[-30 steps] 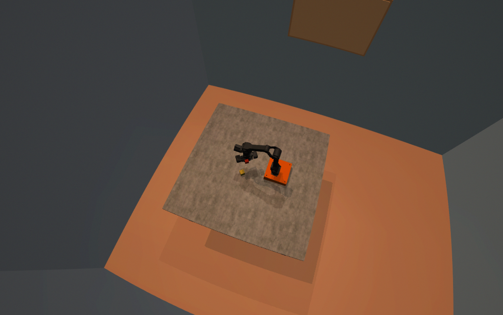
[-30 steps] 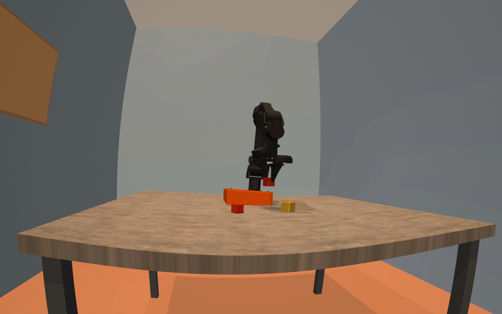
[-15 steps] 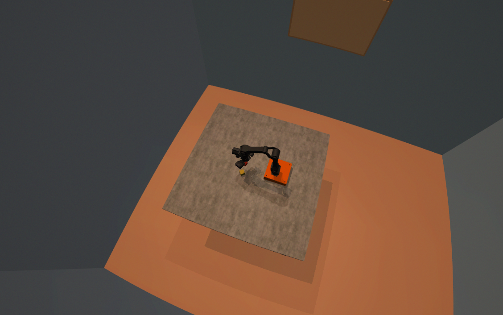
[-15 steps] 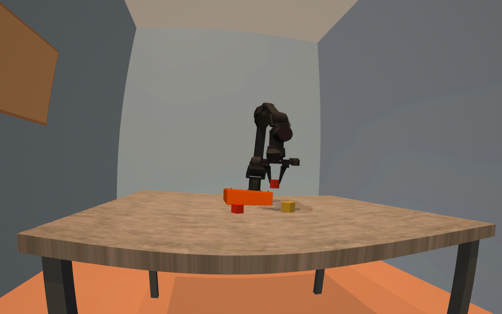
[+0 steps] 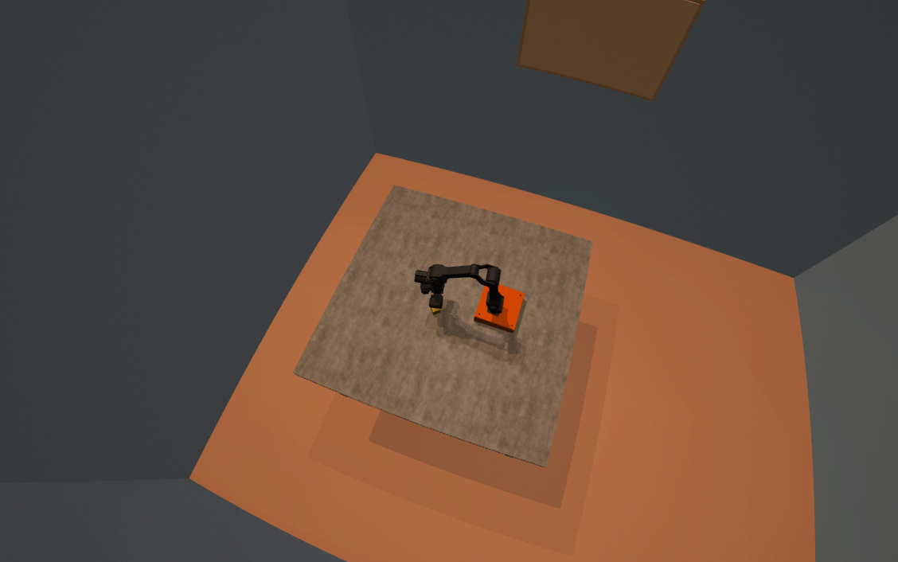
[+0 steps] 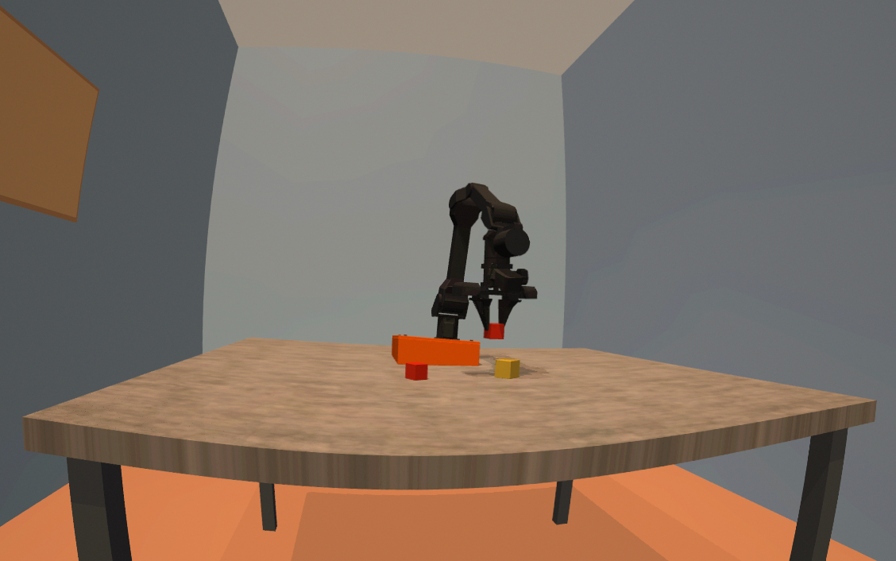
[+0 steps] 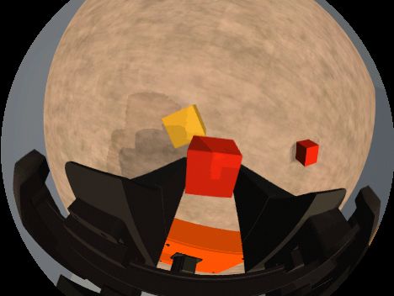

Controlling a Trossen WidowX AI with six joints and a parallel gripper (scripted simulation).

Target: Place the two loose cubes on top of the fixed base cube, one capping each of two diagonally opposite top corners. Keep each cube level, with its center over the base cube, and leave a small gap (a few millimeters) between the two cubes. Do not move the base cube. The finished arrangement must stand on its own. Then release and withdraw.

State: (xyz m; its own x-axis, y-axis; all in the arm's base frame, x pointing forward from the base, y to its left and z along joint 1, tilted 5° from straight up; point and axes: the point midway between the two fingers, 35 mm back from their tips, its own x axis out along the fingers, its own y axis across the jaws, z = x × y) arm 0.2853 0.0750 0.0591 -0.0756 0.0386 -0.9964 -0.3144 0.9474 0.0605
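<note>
Now: the yellow cube 3 cm to the left of my gripper tip and 8 cm below it.
</note>
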